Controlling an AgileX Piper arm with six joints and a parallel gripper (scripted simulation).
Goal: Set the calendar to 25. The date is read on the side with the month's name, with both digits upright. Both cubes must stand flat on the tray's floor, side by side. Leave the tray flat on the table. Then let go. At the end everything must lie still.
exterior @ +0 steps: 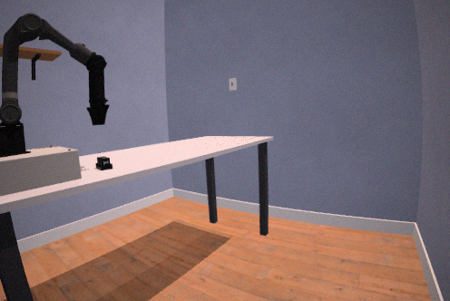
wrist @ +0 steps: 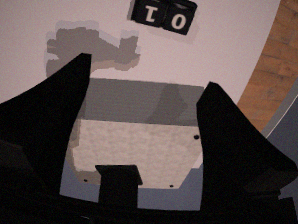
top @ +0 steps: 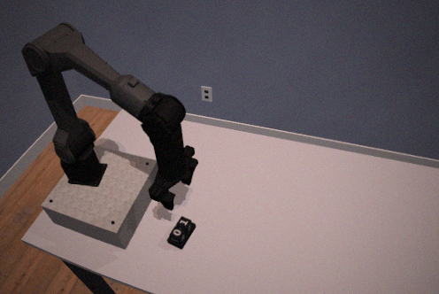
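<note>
The cube is 14 cm below my hand.
</note>
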